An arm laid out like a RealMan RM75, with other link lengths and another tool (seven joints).
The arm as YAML. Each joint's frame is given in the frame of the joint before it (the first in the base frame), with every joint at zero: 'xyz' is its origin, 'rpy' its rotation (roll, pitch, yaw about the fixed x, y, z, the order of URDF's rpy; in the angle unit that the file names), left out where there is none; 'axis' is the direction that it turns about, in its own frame. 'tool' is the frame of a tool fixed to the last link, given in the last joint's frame.
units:
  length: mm
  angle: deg
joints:
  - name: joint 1
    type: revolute
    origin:
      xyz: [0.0, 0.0, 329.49]
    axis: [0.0, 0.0, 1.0]
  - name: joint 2
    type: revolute
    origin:
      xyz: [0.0, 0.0, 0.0]
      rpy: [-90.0, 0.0, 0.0]
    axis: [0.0, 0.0, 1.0]
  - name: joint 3
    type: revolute
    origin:
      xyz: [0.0, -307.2, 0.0]
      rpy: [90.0, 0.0, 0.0]
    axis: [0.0, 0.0, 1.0]
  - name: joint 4
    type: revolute
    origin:
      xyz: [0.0, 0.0, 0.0]
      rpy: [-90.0, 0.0, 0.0]
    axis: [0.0, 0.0, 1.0]
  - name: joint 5
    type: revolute
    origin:
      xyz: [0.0, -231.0, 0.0]
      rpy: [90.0, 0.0, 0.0]
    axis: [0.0, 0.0, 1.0]
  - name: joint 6
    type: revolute
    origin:
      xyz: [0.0, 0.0, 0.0]
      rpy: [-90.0, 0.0, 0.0]
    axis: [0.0, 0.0, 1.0]
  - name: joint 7
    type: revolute
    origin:
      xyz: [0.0, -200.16, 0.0]
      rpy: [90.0, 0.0, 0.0]
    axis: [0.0, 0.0, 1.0]
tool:
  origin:
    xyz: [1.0, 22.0, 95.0]
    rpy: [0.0, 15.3, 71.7]
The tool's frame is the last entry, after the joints.
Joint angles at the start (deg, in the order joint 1, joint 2, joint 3, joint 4, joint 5, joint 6, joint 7):
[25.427, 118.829, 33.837, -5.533, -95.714, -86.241, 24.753]
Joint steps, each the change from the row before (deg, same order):
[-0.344, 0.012, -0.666, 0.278, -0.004, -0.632, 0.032]
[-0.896, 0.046, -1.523, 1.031, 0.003, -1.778, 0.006]
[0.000, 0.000, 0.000, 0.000, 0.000, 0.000, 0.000]
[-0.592, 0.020, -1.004, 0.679, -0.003, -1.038, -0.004]
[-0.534, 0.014, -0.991, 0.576, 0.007, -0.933, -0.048]
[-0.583, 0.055, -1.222, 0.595, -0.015, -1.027, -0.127]
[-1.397, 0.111, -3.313, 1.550, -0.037, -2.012, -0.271]
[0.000, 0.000, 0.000, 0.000, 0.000, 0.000, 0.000]
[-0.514, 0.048, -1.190, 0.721, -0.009, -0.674, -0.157]
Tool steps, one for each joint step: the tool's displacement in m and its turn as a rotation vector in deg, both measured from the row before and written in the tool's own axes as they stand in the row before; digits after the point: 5 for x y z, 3 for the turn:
[0.00338, 0.00177, -0.00168, -0.397, 0.579, 0.039]
[0.00915, 0.00542, -0.00446, -1.247, 1.301, 0.349]
[0.00000, 0.00000, 0.00000, 0.000, 0.000, 0.000]
[0.00593, 0.00296, -0.00296, -0.687, 0.829, 0.280]
[0.00559, 0.00264, -0.00267, -0.585, 0.810, 0.195]
[0.00720, 0.00277, -0.00290, -0.597, 1.032, 0.177]
[0.01926, 0.00450, -0.00684, -1.020, 2.743, 0.812]
[0.00000, 0.00000, 0.00000, 0.000, 0.000, 0.000]
[0.00758, 0.00139, -0.00232, -0.348, 0.935, 0.450]

